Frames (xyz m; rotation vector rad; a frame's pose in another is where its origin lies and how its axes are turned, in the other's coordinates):
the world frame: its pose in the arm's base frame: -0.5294 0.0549 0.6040 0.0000 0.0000 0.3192
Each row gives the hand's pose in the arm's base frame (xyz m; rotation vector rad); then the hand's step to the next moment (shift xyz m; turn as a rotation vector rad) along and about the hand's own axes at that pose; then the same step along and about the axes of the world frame.
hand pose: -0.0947 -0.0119 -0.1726 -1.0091 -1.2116 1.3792
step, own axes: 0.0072 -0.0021 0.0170 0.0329 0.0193 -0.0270
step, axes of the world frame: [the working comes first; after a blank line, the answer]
step, axes of the arm's base frame: -0.0174 0.0045 0.0048 0.0184 0.0367 -0.0223

-0.0151 0.0097 0.0048 0.0290 0.0291 -0.0223
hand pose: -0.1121 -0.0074 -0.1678 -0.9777 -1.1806 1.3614
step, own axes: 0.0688 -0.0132 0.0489 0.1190 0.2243 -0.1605
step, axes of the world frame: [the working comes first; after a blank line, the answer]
step, axes of the arm's base frame: -0.0540 0.0612 0.0252 0.0988 0.1449 -0.2439

-0.0321 0.0751 0.0252 0.1393 0.1066 -0.2439
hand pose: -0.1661 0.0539 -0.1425 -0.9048 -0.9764 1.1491
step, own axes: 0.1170 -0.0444 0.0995 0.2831 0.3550 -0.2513
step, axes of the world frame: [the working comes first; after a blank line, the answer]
step, axes of the arm's base frame: -0.0656 0.1143 0.0905 0.1659 0.3225 -0.3712

-0.0264 0.1291 0.0905 0.2587 0.2541 -0.3712
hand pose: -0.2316 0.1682 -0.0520 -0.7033 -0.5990 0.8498
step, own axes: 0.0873 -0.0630 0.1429 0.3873 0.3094 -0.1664
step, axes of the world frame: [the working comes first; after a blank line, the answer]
step, axes of the arm's base frame: -0.0273 0.0871 0.1539 0.1810 0.4137 -0.2636

0.0014 0.0913 0.1539 0.3017 0.3360 -0.2636
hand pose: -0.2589 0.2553 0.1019 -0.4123 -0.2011 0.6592
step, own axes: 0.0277 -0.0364 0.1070 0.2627 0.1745 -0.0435
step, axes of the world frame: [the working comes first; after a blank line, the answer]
step, axes of the arm's base frame: 0.0085 0.0243 0.1135 0.1208 0.2767 -0.1011

0.0157 0.0204 0.1135 0.2015 0.2248 -0.1011
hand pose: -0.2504 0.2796 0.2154 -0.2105 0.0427 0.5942
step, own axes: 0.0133 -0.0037 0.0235 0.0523 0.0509 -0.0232
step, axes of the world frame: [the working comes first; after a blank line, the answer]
step, axes of the arm's base frame: 0.0126 0.0093 0.0223 0.0153 0.0651 -0.0373

0.0149 0.0048 0.0223 0.0350 0.0570 -0.0373
